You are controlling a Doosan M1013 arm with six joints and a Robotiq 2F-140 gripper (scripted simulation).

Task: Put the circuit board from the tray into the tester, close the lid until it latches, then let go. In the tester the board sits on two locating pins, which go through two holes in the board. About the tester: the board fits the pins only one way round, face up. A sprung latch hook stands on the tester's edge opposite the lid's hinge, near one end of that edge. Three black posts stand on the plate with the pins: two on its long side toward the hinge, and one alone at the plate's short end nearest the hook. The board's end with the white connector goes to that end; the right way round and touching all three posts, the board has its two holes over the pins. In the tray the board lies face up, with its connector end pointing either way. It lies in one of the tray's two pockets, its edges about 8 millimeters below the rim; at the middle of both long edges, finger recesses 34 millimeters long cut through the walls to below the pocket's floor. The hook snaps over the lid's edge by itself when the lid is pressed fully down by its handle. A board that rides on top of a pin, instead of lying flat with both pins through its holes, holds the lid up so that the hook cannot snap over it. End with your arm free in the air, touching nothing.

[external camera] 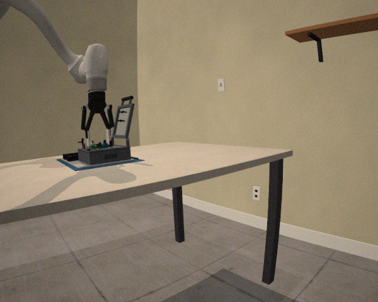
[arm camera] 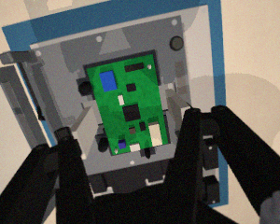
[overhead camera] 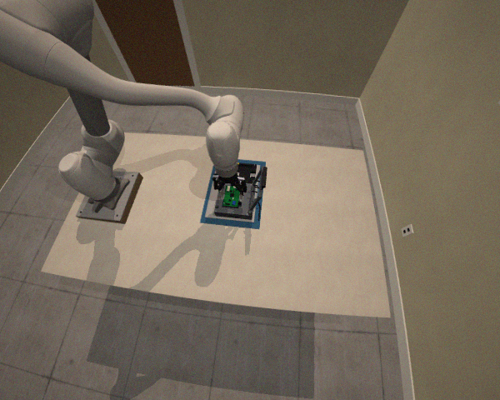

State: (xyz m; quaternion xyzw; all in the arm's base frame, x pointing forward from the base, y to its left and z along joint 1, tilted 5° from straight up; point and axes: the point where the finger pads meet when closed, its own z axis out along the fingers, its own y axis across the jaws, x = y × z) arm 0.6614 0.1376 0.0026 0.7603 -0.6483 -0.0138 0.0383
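My gripper is now 30 mm above the pin plate and 10 mm to the right of it. The rest, counted from my hand: latch hook: 70 mm behind, 50 mm to the left, 10 mm below; then tester: 40 mm to the left, 20 mm ahead, 20 mm above; then tester lid: 120 mm ahead, 90 mm above, 20 mm to the left.
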